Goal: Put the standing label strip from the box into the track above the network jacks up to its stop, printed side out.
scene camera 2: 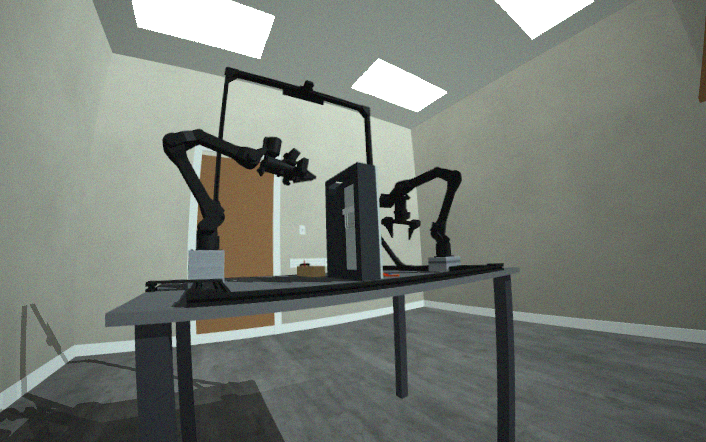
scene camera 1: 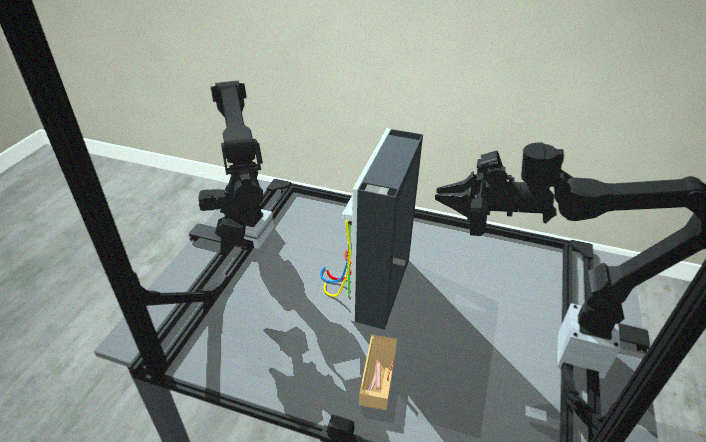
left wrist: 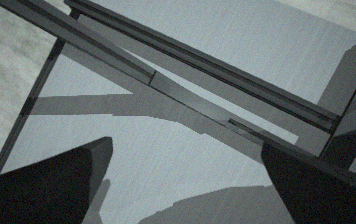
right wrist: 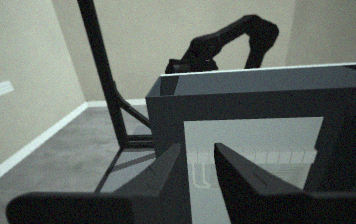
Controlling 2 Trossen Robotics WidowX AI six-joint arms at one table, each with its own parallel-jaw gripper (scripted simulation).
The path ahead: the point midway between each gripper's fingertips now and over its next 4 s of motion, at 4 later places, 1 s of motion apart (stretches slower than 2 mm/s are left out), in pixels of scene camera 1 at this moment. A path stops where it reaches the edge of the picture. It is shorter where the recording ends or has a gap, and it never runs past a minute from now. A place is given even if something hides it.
My left gripper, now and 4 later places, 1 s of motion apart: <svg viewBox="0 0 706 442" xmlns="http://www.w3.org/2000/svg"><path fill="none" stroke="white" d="M224 244L301 192L318 116L310 101L321 94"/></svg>
My right gripper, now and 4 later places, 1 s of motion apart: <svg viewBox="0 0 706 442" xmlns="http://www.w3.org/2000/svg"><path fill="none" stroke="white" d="M435 193L394 269L388 332L393 351L390 362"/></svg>
